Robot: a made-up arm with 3 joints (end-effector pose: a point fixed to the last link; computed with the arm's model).
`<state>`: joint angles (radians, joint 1 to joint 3).
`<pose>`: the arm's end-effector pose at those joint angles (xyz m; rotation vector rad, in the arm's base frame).
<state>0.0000 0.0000 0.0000</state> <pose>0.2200 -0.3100 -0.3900 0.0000 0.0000 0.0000</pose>
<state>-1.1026 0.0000 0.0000</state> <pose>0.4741 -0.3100 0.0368 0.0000 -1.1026 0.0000</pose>
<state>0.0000 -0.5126 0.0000</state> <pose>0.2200 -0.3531 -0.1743 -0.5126 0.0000 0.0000</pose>
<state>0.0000 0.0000 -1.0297</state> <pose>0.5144 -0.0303 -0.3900 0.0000 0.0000 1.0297</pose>
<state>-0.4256 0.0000 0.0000</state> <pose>0.3738 -0.3100 -0.2617 0.0000 -0.4256 0.0000</pose>
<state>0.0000 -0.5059 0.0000</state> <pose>0.2200 -0.3532 -0.1772 -0.5059 0.0000 0.0000</pose>
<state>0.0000 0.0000 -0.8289</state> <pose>0.4824 -0.1065 -0.3900 0.0000 0.0000 0.8289</pose>
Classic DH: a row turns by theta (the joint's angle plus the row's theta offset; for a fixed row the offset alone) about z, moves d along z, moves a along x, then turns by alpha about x. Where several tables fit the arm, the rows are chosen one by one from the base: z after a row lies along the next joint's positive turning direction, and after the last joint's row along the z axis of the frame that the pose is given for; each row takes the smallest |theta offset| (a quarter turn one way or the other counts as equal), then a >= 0, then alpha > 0; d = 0 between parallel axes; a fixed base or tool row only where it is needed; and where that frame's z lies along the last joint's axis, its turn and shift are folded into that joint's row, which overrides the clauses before.
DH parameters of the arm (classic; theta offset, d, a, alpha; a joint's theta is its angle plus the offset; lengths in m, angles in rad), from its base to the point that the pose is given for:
base (fixed): 0 0.03 0 -1.5708
joint 1: 1.5708 0.08 0.23 1.5708
joint 2: 1.5708 0.12 0.01 1.5708
joint 3: -0.245 0 -0.4123 3.1416
tool (fixed): -1.8158 -0.19 0 0

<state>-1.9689 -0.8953 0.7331</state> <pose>0.0952 -0.2897 -0.0095 0.1187 -2.0515 -1.3437</pose>
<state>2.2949 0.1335 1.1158</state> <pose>-0.2094 -0.1480 0.4760 -1.2073 2.0711 -0.7075</pose>
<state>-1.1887 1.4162 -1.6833</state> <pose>0.2879 0.2915 0.4599 0.1203 -1.9712 2.0481</pose>
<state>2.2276 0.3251 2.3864</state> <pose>-0.1273 0.3612 0.4147 -2.4635 1.2146 -1.4169</pose>
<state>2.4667 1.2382 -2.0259</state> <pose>-0.3596 0.3496 -0.2174 1.7420 0.5635 -0.1412</pose>
